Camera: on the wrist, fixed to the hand. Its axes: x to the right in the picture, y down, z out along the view.
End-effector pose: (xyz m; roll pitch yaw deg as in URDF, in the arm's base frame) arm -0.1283 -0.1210 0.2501 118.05 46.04 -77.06
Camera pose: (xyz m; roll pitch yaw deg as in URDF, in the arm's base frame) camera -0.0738 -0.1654 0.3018 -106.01 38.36 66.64
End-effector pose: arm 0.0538 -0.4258 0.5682 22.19 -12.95 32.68
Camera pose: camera 0.0261 -0.3592 0.5190 22.34 21.11 -51.72
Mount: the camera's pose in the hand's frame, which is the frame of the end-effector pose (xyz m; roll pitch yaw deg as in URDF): 0.0013 0.0466 -0.0738 8.25 -0.39 -89.54
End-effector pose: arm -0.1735 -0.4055 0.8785 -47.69 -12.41 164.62
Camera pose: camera -0.1860 -0.3780 0.7966 26.02 -46.75 61.80
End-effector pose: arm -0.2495 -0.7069 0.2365 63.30 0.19 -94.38
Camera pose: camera -0.1630 -0.7149 0.2450 8.74 62.91 176.26
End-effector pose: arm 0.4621 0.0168 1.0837 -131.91 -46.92 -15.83
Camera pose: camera 0.4292 -0.0633 1.0946 130.58 -30.73 112.64
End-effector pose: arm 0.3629 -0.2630 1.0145 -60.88 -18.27 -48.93
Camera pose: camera 0.3480 -0.3095 0.9421 42.16 -56.63 -168.01
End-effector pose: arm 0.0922 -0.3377 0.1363 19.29 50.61 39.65
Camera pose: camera 0.0169 -0.3113 0.1009 -43.84 12.23 -64.88
